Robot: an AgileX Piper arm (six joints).
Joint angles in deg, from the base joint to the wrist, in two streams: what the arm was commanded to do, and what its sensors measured. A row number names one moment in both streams.
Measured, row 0: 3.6 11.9 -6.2 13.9 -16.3 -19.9
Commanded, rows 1 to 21: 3.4 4.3 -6.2 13.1 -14.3 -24.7; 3.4 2.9 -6.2 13.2 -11.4 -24.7; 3.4 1.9 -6.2 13.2 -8.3 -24.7; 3.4 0.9 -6.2 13.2 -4.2 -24.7; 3.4 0.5 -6.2 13.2 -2.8 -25.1; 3.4 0.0 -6.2 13.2 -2.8 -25.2; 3.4 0.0 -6.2 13.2 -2.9 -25.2; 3.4 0.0 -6.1 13.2 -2.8 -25.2; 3.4 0.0 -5.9 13.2 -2.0 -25.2; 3.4 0.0 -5.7 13.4 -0.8 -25.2; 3.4 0.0 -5.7 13.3 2.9 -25.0; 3.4 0.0 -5.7 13.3 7.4 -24.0; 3.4 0.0 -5.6 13.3 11.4 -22.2; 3.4 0.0 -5.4 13.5 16.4 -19.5; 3.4 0.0 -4.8 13.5 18.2 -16.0; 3.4 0.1 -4.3 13.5 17.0 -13.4; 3.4 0.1 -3.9 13.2 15.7 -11.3; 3.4 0.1 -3.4 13.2 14.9 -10.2; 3.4 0.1 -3.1 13.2 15.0 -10.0; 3.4 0.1 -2.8 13.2 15.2 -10.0; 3.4 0.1 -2.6 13.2 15.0 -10.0
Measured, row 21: 3.6 0.1 -3.7 13.6 15.4 -12.6
